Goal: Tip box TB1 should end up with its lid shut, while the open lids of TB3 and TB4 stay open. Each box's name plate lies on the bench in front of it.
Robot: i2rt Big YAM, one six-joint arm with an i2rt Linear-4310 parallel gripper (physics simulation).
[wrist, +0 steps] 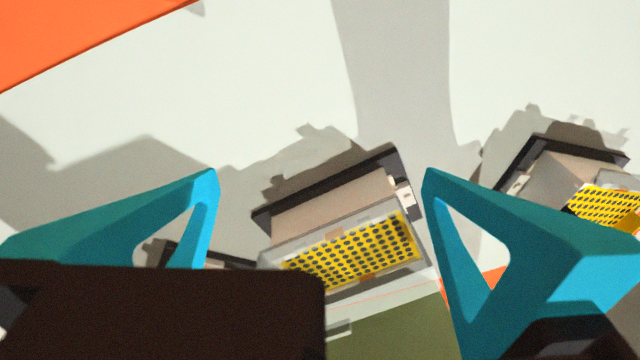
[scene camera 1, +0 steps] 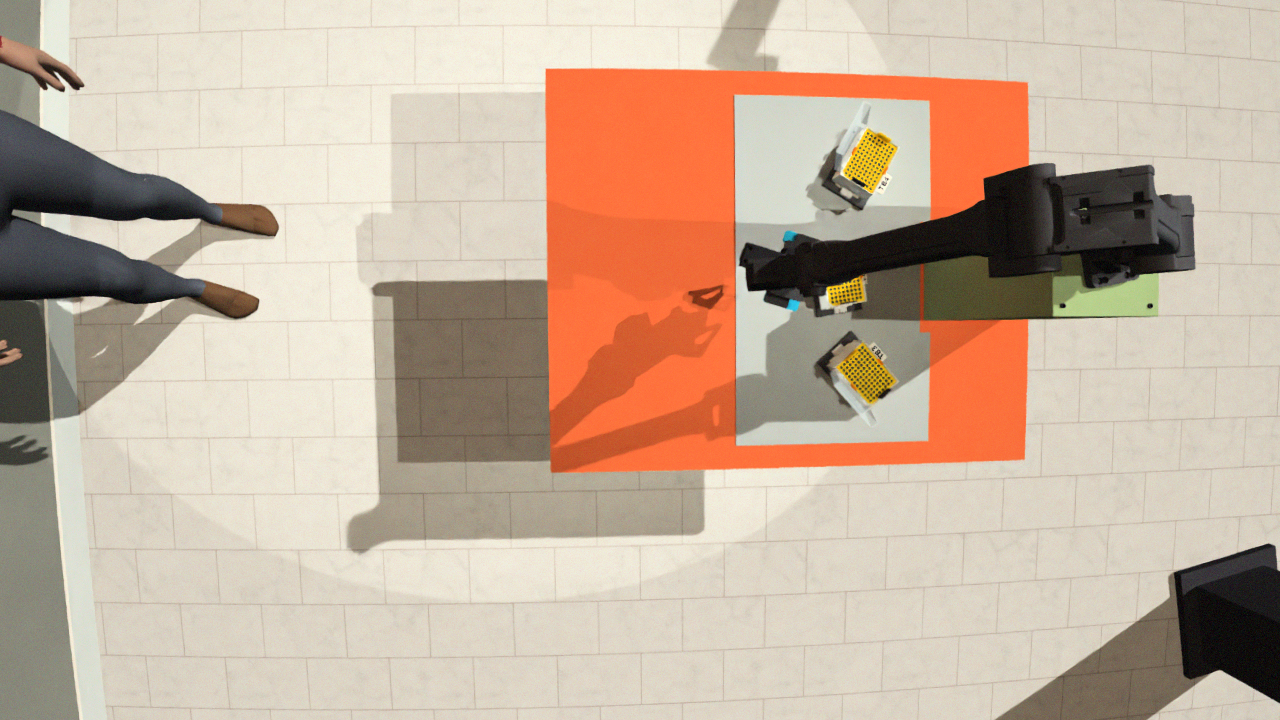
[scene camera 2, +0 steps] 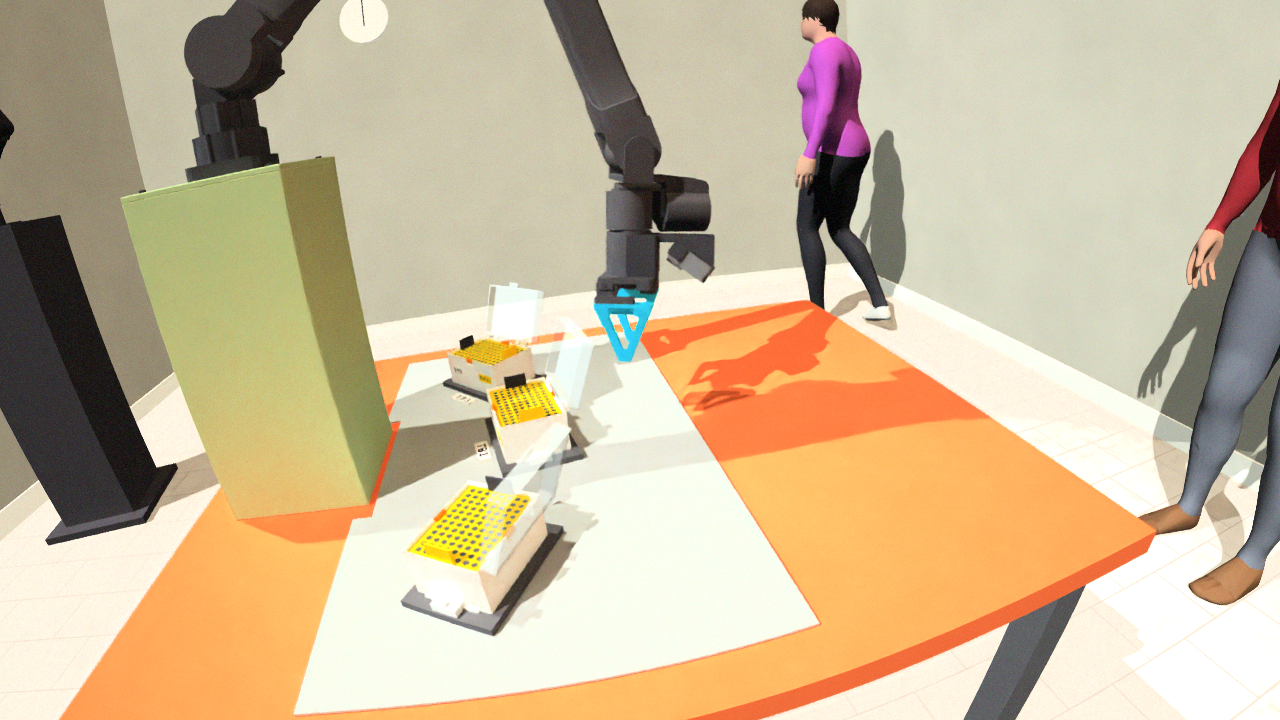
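Tip box TB1 stands in the middle of the row, its clear lid open and raised on the side away from the pedestal. Its name plate lies in front. TB3 and TB4 stand on either side, with lids open. My gripper is open and empty, above the bench on the hinge side of TB1, apart from its lid. In scene camera 1 the arm hides part of TB1.
The boxes stand on a pale mat on the orange bench. The arm's green pedestal is at their front side. A black pedestal stands farther off. Two people stand beyond the bench.
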